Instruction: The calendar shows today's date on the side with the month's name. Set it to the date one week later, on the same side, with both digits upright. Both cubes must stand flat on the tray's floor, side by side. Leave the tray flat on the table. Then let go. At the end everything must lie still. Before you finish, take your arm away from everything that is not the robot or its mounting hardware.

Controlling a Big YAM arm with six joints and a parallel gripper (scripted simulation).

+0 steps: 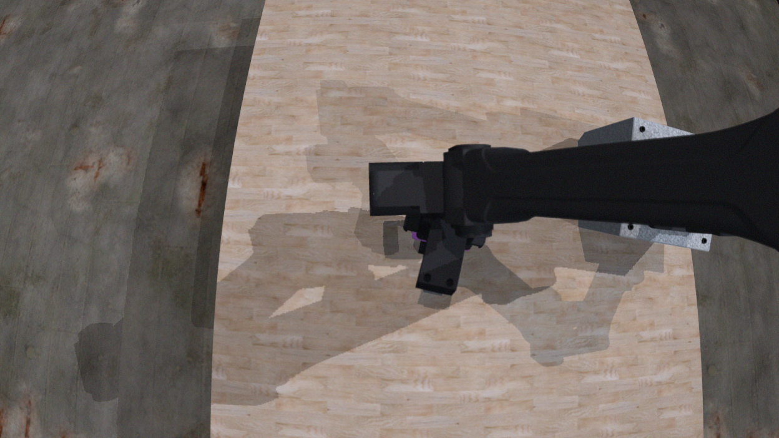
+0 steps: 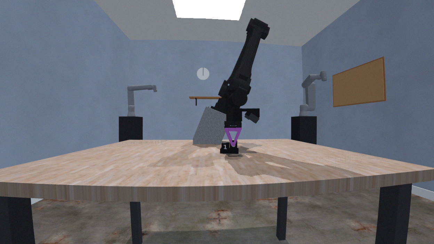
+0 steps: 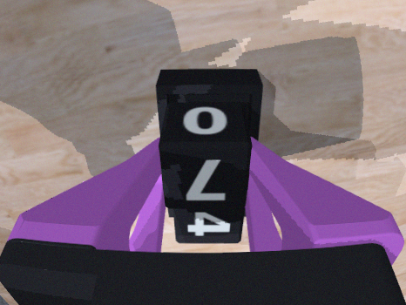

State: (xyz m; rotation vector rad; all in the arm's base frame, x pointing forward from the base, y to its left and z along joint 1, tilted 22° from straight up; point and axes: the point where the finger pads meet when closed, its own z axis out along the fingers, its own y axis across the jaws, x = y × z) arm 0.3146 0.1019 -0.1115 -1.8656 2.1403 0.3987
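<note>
My gripper is now right at the black cube. From my hand the other things lie so: black tray (10 mm to the right, 30 mm below).
</note>
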